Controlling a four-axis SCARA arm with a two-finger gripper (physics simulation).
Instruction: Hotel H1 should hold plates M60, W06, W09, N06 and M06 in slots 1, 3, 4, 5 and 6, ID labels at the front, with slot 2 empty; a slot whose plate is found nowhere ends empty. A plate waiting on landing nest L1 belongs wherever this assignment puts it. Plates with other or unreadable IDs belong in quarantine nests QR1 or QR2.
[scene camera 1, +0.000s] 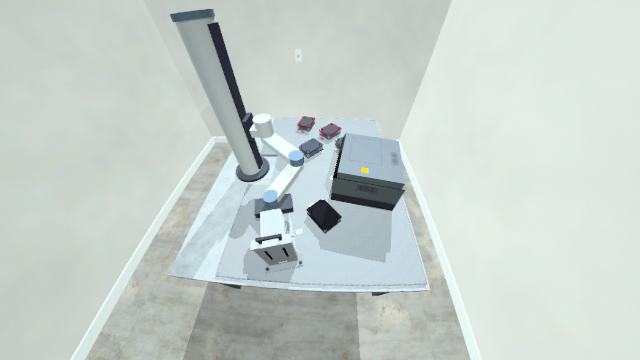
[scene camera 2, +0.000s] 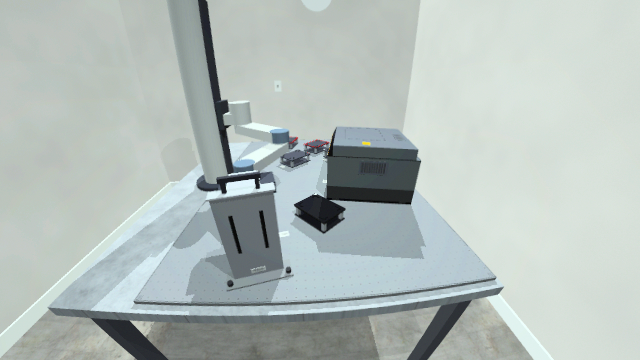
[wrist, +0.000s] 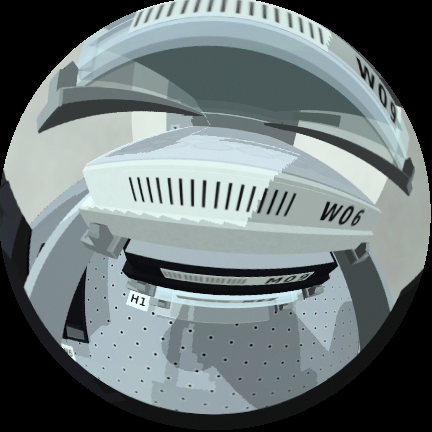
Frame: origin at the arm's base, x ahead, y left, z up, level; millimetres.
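Seen in the pictures: arm's base at its link origin: (scene camera 1: 253, 169).
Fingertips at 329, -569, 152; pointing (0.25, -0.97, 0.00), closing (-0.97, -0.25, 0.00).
Offsets run from my fingertips to a thing's middle, as dx, dy, dz. "pt": to the spot under its first point.
Hotel H1 {+10, -8, +15} (scene camera 1: 276, 256) (scene camera 2: 252, 240) stands at the near left, its closed grey back towards the scene cameras. My gripper (scene camera 1: 274, 206) is at its front side, open and empty; its fingertips are hidden in the scene views. In the wrist view, clear plate W09 (wrist: 345, 45) is at the top, above a pair of ledges. White plate W06 {-8, +22, +23} (wrist: 200, 200) is below it, then black plate M09 {-8, +22, -5} (wrist: 230, 276). A clear plate {-8, +22, -33} (wrist: 225, 299) lies lowest, its label too hidden to read. Slot numbers do not show. The red-rimmed quarantine nests {pt +25, +1120, -90} (scene camera 1: 306, 122) {pt +246, +980, -90} (scene camera 1: 330, 131) are at the back; their tops show no plate.
A large grey instrument {+466, +455, -12} (scene camera 1: 367, 172) (scene camera 2: 372, 167) stands at the right. A black nest-like stand (scene camera 1: 324, 216) (scene camera 2: 320, 209) is between it and the hotel. A dark grey stand (scene camera 1: 311, 147) (scene camera 2: 295, 157) is farther back. The arm's column (scene camera 1: 217, 95) (scene camera 2: 195, 90) rises at the left.
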